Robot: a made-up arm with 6 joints.
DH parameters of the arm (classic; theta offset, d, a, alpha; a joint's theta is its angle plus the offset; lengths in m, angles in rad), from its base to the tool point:
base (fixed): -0.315 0 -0.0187 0
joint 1: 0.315 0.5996 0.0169 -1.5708
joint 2: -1.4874 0 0.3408 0
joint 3: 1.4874 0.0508 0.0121 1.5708
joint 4: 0 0.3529 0.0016 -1.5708
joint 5: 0 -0.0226 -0.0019 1.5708
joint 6: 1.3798 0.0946 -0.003 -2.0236
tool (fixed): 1.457 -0.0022 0 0
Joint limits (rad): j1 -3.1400..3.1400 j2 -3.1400..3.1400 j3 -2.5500..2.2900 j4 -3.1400..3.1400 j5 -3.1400..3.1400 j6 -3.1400..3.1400
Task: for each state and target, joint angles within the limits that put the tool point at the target. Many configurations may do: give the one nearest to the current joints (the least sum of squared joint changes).
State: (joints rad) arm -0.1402 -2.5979 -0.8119 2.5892 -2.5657 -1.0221
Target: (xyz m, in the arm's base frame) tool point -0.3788 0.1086 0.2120
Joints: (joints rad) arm -0.1264 -2.0458 -1.0121 2.5858 -2.7599 -1.0304
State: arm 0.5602 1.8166 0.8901 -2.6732 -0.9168 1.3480
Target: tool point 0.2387 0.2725 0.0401
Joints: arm 0.5236 1.9221 0.9817 -2.6934 -0.9317 1.3489
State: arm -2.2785 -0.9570 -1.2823 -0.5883 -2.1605 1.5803
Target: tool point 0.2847 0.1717 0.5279
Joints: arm -2.4215 -0.9537 -1.6663 -0.5710 -2.1842 1.5790
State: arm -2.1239 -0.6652 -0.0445 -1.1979 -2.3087 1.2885
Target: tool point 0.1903 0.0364 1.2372
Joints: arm -2.3316 -0.3396 0.1417 -1.2897 -1.9305 1.2893
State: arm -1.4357 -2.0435 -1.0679 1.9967 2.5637 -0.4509
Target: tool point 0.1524 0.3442 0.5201
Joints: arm -1.7547 -1.1146 -1.7241 2.1376 2.6558 -0.4482
